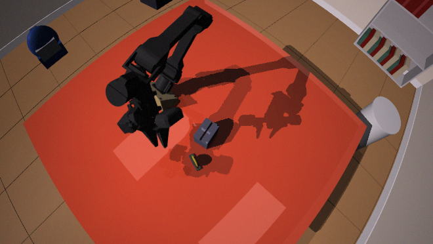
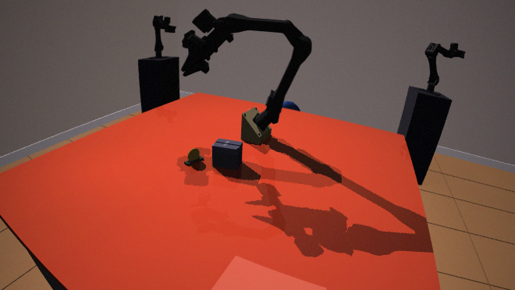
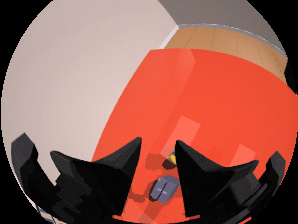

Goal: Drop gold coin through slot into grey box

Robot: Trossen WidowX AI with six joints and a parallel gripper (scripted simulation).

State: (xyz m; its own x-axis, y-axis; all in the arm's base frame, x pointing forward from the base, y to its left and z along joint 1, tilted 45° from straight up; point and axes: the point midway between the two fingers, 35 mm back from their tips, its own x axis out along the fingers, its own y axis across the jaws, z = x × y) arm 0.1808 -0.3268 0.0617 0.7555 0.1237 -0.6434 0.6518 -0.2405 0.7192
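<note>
The gold coin is 6 cm ahead of my gripper tip, 7 cm to the left of it and 26 cm below it.
</note>
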